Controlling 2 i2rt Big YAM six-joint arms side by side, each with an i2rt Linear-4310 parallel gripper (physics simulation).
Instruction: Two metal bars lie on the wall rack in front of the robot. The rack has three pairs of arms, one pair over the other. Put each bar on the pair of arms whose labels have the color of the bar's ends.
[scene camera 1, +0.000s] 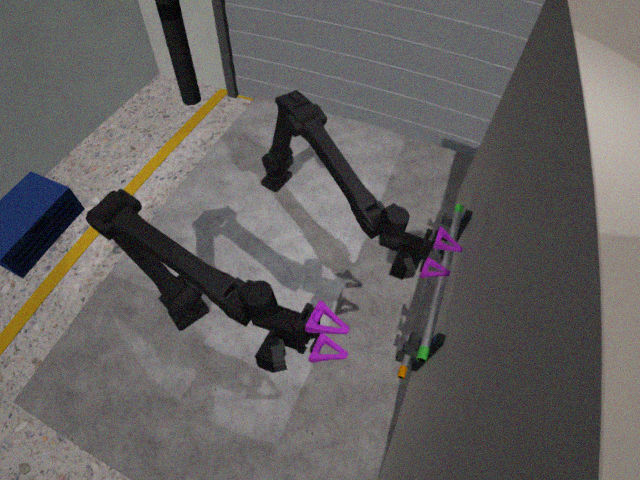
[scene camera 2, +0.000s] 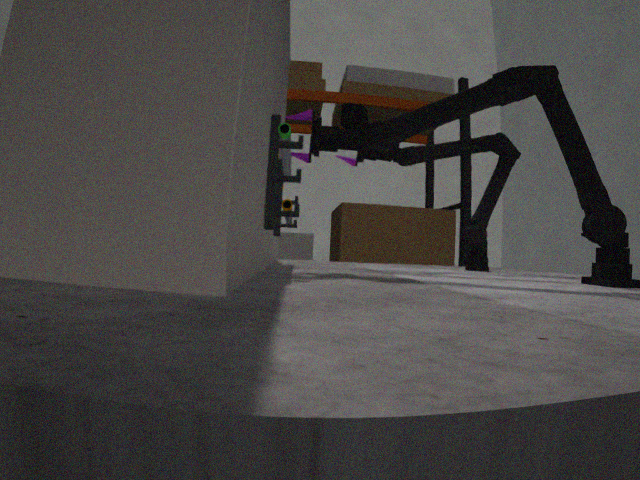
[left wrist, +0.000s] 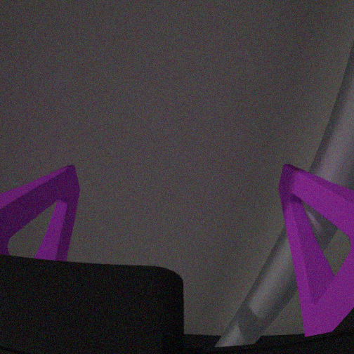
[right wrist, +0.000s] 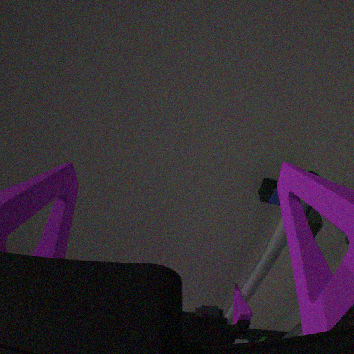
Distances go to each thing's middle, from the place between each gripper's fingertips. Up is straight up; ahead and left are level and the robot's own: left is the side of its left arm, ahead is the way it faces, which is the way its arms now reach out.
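Relative to the green-ended bar (scene camera 1: 422, 355), my right hand is 150 mm above it, 340 mm to the right of it and 170 mm short of it.
My left gripper is 70 mm above the green-ended bar and 10 mm past it. Going by its middle, the bar is nearer to my left gripper than to my right hand.
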